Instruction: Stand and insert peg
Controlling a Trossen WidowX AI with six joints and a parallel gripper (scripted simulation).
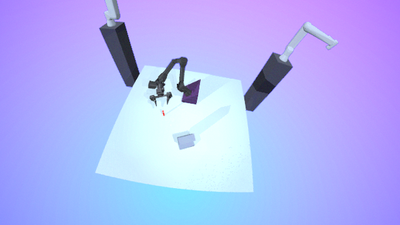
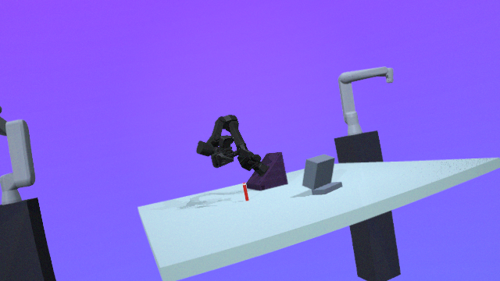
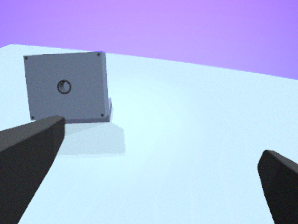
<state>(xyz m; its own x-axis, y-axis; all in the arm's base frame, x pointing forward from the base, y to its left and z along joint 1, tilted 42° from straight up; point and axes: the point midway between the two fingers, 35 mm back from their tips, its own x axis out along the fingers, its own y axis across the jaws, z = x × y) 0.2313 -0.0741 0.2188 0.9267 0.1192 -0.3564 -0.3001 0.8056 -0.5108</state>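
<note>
My gripper tip is now 2 cm past the red peg, 1 cm to the left of it and 14 cm above it. The rest, counted from my gripper tip: low foot 23 cm ahead, 25 cm to the left, 18 cm below; then grey sloped panel 21 cm ahead, 24 cm to the left, 11 cm below.
</note>
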